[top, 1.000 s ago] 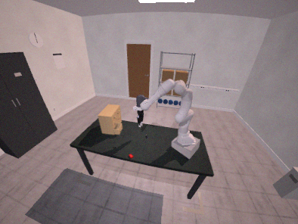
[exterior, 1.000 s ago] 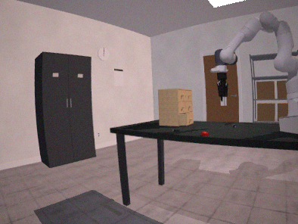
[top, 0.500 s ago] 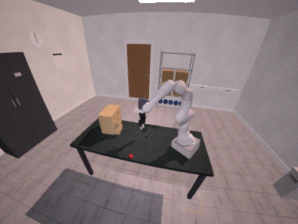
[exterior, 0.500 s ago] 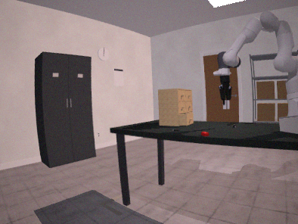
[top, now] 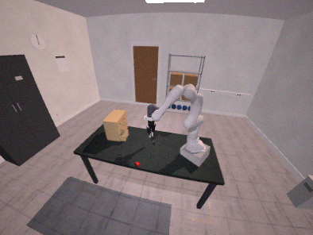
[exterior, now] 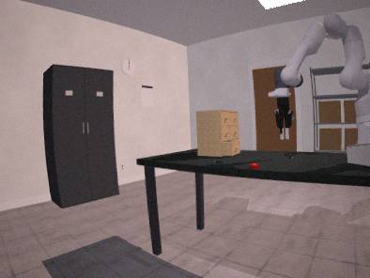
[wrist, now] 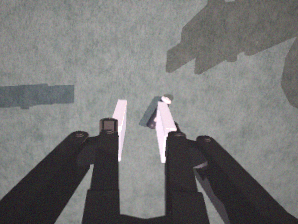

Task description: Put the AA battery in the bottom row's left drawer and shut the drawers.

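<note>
My hand is 140 mm above the AA battery and 40 mm past it. The rest, counted from my hand: red object (350 mm to the left, 130 mm below, 70 mm ahead); then small dark object (300 mm ahead, 280 mm to the left, 140 mm below).
</note>
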